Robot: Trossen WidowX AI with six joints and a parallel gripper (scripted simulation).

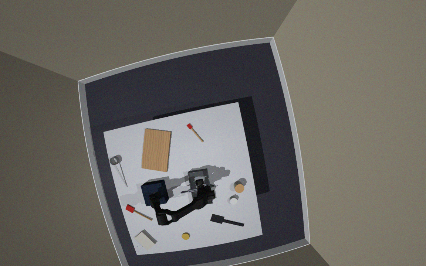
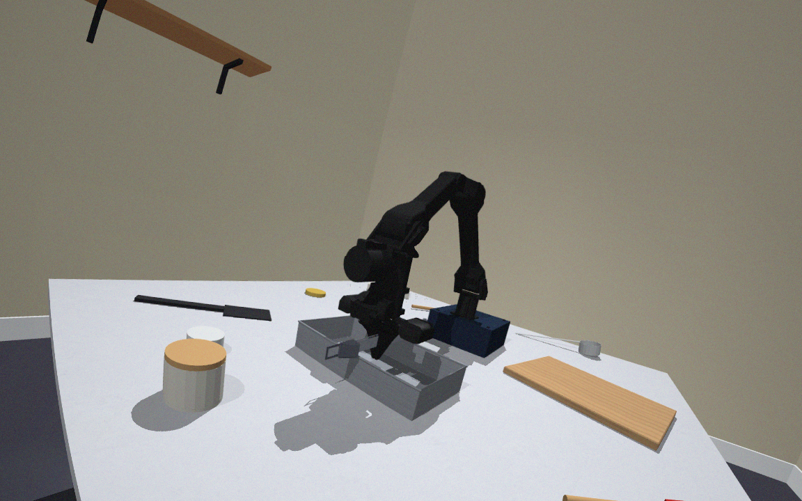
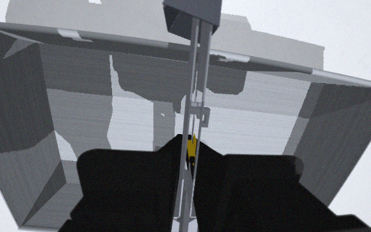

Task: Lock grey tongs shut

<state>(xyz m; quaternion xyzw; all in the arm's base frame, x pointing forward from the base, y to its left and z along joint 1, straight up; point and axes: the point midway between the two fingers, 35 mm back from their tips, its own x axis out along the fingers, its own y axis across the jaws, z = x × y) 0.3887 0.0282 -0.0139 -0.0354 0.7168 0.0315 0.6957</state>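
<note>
The roasting tin is 10 mm behind my gripper tip and 10 mm to the right of it. Round my gripper tip: lidded canister 320 mm ahead, 40 mm to the right; then red-tipped tool 20 mm behind, 490 mm to the left, 20 mm below; then black spatula 170 mm ahead, 380 mm to the right, 30 mm below.
</note>
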